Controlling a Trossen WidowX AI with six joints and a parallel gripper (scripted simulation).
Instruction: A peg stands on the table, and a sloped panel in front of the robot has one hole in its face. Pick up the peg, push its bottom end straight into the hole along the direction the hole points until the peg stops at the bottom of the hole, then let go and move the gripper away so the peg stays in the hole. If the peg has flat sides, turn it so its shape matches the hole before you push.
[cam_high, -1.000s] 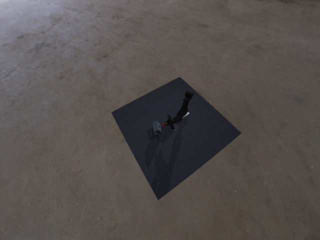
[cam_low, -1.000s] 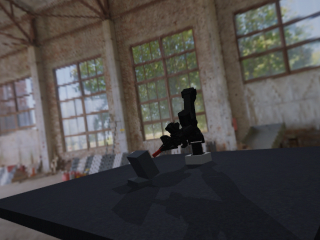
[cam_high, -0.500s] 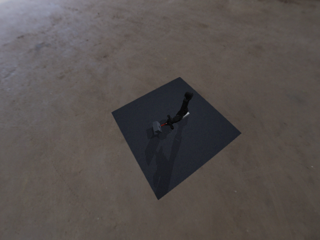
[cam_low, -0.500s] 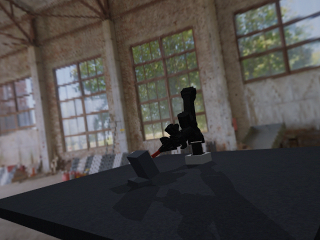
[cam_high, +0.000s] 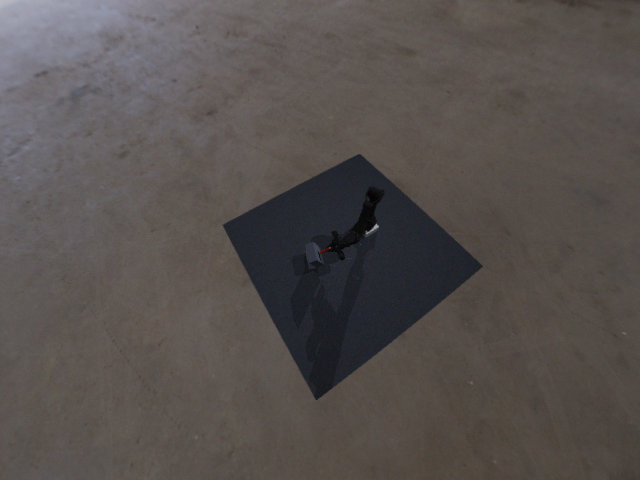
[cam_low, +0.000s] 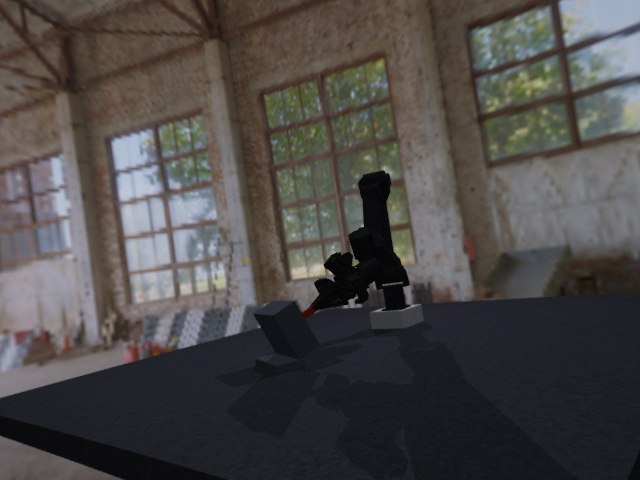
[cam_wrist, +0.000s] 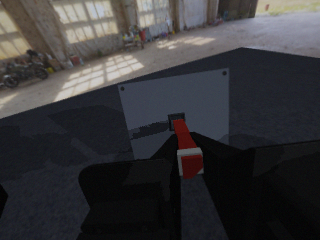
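Right now my gripper tip is 60 mm short of the sloped panel, 40 mm to the left of it and 30 mm above it. Round my gripper tip: red peg 10 mm behind, 10 mm to the left.
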